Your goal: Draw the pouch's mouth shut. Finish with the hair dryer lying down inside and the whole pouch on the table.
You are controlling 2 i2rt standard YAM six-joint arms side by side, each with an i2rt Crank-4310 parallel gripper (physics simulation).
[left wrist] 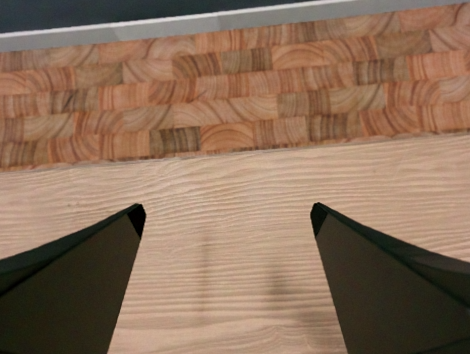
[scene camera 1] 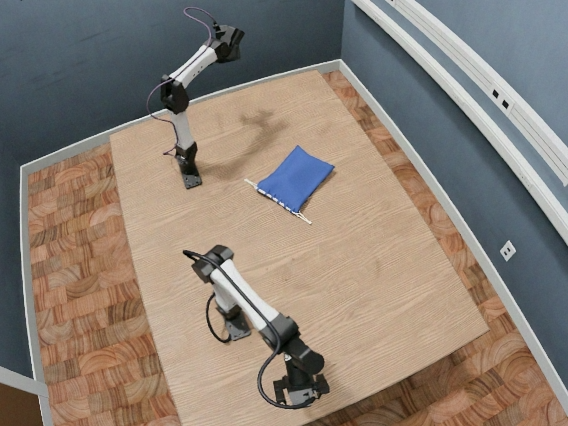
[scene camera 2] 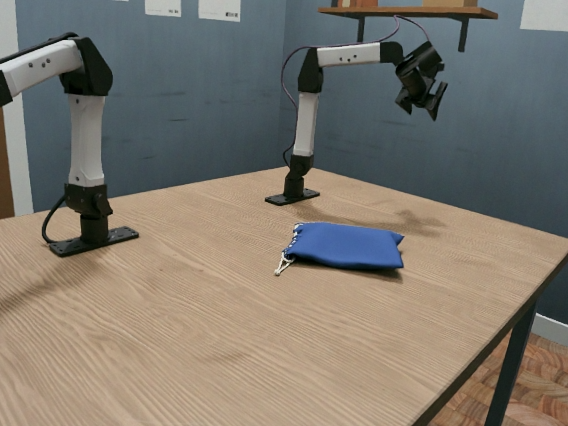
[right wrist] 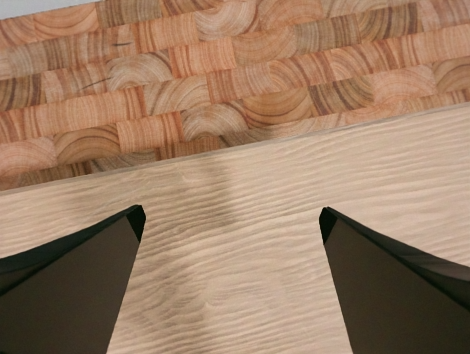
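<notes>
A blue pouch (scene camera 1: 297, 176) (scene camera 2: 347, 246) lies flat on the table (scene camera 1: 380, 260) (scene camera 2: 210, 330). White cord threads its slightly puckered mouth edge, which spans about the pouch's full width. One cord end (scene camera 1: 306, 219) (scene camera 2: 280, 266) sticks out at the near corner, another cord end (scene camera 1: 249, 183) at the opposite mouth corner in scene camera 1. The hair dryer does not show; the pouch's inside is hidden. My left gripper (scene camera 2: 419, 112) (left wrist: 228, 207) is open and empty, high above the table, away from the pouch. My right gripper (right wrist: 232, 210) is open and empty, far from the pouch, near the lower table edge in scene camera 1.
The left arm's base (scene camera 1: 191, 180) (scene camera 2: 292, 196) and the right arm's base (scene camera 1: 237, 327) (scene camera 2: 95, 241) stand on the table, to the left of the pouch in both scene views. A wall shelf (scene camera 2: 407, 11) is behind the left arm. Walls stand beyond the table.
</notes>
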